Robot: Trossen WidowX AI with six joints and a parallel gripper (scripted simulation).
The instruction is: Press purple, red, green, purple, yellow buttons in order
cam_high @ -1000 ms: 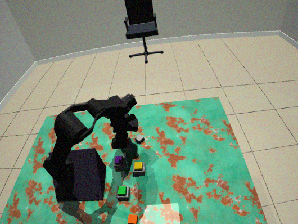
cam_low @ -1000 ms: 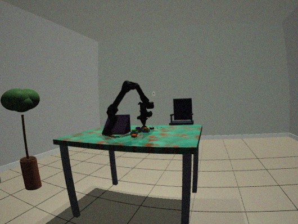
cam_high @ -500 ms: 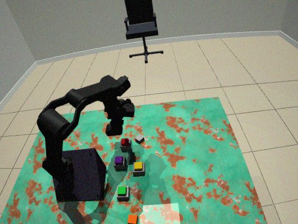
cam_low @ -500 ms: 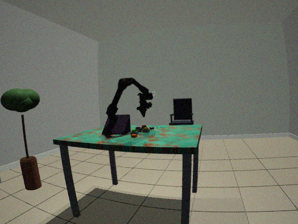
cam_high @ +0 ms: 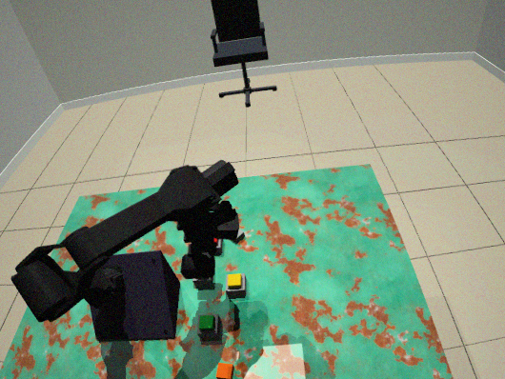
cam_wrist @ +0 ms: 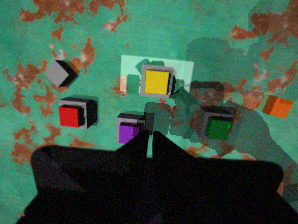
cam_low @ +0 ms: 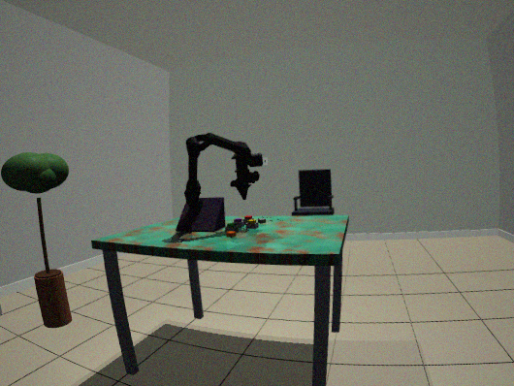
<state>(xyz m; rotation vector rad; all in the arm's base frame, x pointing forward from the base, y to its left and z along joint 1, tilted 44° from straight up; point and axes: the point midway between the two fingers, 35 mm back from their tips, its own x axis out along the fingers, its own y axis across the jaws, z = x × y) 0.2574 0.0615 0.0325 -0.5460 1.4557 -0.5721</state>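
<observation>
The green button lies 110 mm to the right of my gripper tip, 110 mm below it and 30 mm behind it. Round my gripper tip: yellow button: 110 mm below, 30 mm ahead; red button: 130 mm to the left, 120 mm below, 30 mm behind; purple button: 110 mm below, 50 mm behind, 30 mm to the left.
</observation>
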